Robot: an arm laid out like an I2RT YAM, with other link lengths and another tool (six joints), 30 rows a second.
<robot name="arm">
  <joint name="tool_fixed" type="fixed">
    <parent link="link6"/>
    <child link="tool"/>
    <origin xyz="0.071 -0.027 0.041" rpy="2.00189 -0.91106 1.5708"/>
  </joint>
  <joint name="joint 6" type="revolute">
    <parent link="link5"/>
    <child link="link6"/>
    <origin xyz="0.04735 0 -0.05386"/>
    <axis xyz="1 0 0"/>
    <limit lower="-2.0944" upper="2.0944"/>
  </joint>
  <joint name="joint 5" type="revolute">
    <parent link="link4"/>
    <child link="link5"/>
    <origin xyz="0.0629 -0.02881 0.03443"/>
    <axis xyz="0 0 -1"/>
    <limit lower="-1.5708" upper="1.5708"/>
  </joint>
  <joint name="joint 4" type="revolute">
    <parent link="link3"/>
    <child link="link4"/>
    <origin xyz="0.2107 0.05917 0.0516"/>
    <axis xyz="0 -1 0"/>
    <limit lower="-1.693" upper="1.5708"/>
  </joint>
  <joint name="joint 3" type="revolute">
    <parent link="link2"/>
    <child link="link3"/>
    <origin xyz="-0.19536 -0.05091 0"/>
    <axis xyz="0 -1 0"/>
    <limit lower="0" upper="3.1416"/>
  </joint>
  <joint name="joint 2" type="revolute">
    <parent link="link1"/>
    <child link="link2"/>
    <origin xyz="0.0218 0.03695 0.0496"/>
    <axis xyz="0 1 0"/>
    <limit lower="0" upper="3.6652"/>
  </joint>
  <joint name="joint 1" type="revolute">
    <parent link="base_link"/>
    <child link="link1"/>
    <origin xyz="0 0 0.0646"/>
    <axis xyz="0 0 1"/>
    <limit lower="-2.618" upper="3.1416"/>
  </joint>
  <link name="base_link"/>
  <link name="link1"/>
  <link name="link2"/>
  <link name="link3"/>
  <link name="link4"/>
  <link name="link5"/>
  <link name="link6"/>
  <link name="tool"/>
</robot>
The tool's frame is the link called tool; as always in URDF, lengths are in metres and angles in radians.
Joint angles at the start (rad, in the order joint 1, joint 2, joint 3, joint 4, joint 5, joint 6):
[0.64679, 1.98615, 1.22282, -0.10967, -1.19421, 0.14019]
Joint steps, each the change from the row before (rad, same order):
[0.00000, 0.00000, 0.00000, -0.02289, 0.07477, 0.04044]
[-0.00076, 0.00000, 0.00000, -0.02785, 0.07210, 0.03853]
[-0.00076, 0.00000, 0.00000, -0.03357, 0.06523, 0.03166]
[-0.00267, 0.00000, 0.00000, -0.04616, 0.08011, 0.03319]
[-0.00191, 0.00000, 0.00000, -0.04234, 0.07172, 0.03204]
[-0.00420, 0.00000, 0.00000, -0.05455, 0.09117, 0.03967]
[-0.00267, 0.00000, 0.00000, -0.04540, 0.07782, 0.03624]
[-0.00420, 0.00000, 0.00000, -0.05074, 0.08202, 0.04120]
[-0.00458, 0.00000, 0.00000, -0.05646, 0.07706, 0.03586]
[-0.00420, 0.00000, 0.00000, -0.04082, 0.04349, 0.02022]
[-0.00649, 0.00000, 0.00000, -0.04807, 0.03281, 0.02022]
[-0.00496, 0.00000, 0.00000, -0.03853, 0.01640, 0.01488]
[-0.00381, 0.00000, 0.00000, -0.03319, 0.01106, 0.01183]
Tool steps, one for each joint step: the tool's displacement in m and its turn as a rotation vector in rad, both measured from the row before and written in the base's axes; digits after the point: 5 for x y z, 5 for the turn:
[0.00551, -0.00388, -0.00972, -0.07403, 0.01917, -0.05997]
[0.00481, -0.00529, -0.00966, -0.07386, 0.02180, -0.05927]
[0.00327, -0.00619, -0.00916, -0.07060, 0.02250, -0.05271]
[0.00348, -0.00943, -0.01099, -0.08835, 0.02494, -0.06349]
[0.00225, -0.00949, -0.00943, -0.08040, 0.02323, -0.05691]
[0.00245, -0.01385, -0.01099, -0.10277, 0.02652, -0.07241]
[0.00121, -0.01257, -0.00830, -0.08759, 0.02083, -0.06135]
[0.00050, -0.01487, -0.00787, -0.09454, 0.02334, -0.06701]
[-0.00127, -0.01562, -0.00661, -0.09421, 0.02420, -0.05965]
[-0.00197, -0.01042, -0.00358, -0.05877, 0.01954, -0.03409]
[-0.00363, -0.01085, -0.00321, -0.05502, 0.03049, -0.03240]
[-0.00388, -0.00762, -0.00202, -0.03641, 0.02889, -0.02168]
[-0.00376, -0.00610, -0.00141, -0.02900, 0.02593, -0.01644]

